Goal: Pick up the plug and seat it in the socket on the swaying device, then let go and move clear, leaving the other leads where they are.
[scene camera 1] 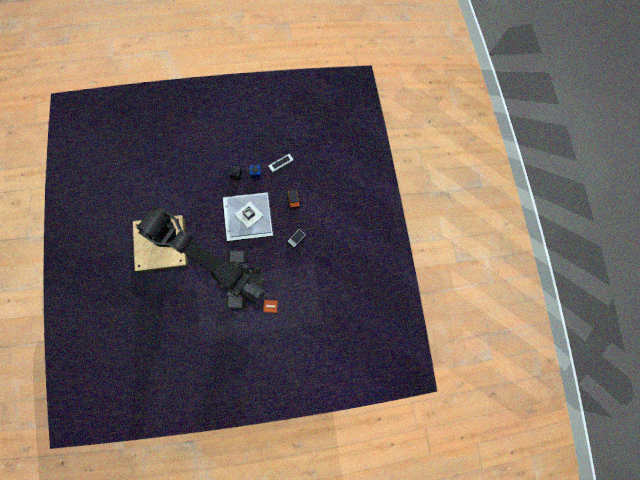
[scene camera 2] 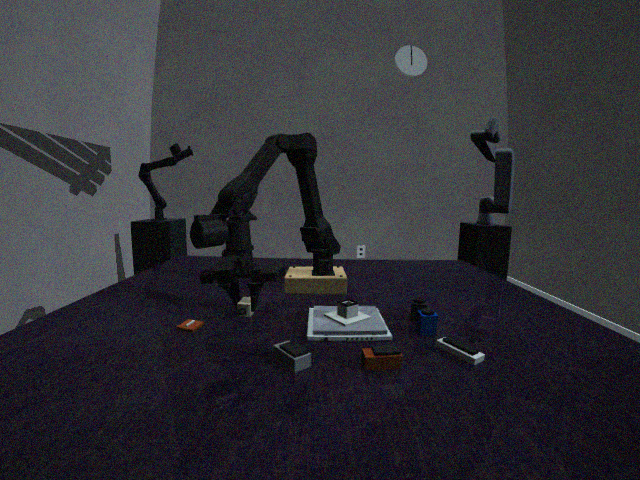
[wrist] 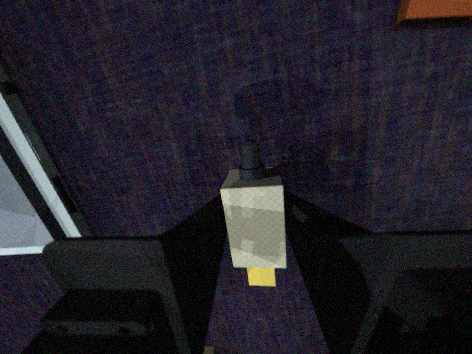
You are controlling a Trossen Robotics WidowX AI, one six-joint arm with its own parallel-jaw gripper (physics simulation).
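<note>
The cream plug (scene camera 2: 244, 307) (wrist: 256, 227), with a yellow tip and a black lead stub, sits upright between my fingers. My gripper (scene camera 2: 248, 303) (wrist: 254, 198) points down and is shut on it, one finger against each side. I cannot tell whether the plug touches the mat. Scene camera 1 does not show the plug, as the arm covers it. The device is a pale square platform (scene camera 1: 261, 227) (scene camera 2: 321, 325) with a white diamond plate and a small grey socket block (scene camera 1: 248, 212) (scene camera 2: 347, 309) on top. Part of the platform (wrist: 20, 205) shows at the left in the wrist view.
A flat orange piece with a white stripe (scene camera 1: 270, 309) (scene camera 2: 190, 325) (wrist: 437, 10) lies near my gripper. Around the device stand a grey block (scene camera 1: 296, 238) (scene camera 2: 300, 360), an orange block (scene camera 1: 294, 203) (scene camera 2: 381, 361), a white bar (scene camera 1: 271, 167) (scene camera 2: 476, 358), a blue block (scene camera 1: 254, 171) (scene camera 2: 428, 324) and a black block (scene camera 1: 235, 173).
</note>
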